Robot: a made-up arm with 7 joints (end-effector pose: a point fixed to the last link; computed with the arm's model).
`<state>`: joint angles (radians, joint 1 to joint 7).
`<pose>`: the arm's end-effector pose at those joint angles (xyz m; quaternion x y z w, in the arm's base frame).
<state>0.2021 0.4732 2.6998 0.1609 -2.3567 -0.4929 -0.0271</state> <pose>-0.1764 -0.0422 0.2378 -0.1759 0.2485 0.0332 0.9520</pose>
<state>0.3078 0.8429 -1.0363 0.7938 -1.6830 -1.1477 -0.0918</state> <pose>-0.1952 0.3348 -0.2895 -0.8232 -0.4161 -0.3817 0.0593</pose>
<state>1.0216 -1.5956 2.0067 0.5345 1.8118 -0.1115 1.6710</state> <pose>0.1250 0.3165 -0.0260 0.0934 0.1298 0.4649 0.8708</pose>
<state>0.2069 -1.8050 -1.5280 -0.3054 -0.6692 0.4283 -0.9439</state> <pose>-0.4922 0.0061 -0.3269 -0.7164 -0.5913 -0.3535 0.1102</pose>
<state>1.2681 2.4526 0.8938 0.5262 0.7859 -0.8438 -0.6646</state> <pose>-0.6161 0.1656 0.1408 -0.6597 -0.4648 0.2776 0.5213</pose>
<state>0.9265 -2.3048 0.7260 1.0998 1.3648 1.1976 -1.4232</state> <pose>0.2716 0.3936 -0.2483 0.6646 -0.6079 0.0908 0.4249</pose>
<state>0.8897 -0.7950 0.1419 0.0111 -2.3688 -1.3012 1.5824</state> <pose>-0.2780 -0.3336 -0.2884 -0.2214 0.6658 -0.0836 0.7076</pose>
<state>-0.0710 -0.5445 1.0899 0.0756 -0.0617 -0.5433 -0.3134</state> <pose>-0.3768 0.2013 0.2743 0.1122 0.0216 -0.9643 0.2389</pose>
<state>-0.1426 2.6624 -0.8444 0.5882 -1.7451 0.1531 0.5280</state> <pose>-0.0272 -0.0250 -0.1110 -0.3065 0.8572 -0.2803 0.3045</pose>
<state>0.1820 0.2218 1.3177 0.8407 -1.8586 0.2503 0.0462</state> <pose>-0.0903 0.2867 0.1118 0.0686 0.2514 0.9384 0.2268</pose>
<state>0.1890 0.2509 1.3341 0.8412 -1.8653 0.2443 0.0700</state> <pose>-0.0891 0.2816 0.1112 0.0801 0.2553 0.9323 0.2433</pose>
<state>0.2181 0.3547 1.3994 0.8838 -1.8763 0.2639 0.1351</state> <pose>-0.0943 0.2672 0.1277 0.0977 0.2405 0.9238 0.2813</pose>
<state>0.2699 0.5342 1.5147 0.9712 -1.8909 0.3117 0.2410</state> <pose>-0.1133 0.2503 0.1578 0.1113 0.2089 0.9112 0.3371</pose>
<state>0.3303 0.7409 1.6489 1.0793 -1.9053 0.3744 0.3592</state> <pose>-0.1452 0.2461 0.1855 0.1077 0.1780 0.8958 0.3928</pose>
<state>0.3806 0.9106 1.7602 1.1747 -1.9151 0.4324 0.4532</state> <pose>-0.1758 0.2567 0.1995 0.0900 0.1618 0.8827 0.4318</pose>
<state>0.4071 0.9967 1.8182 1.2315 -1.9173 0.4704 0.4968</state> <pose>-0.1937 0.2676 0.2036 0.0709 0.1576 0.8782 0.4461</pose>
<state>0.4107 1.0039 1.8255 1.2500 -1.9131 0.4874 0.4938</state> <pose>-0.2000 0.2701 0.2059 0.0563 0.1561 0.8827 0.4397</pose>
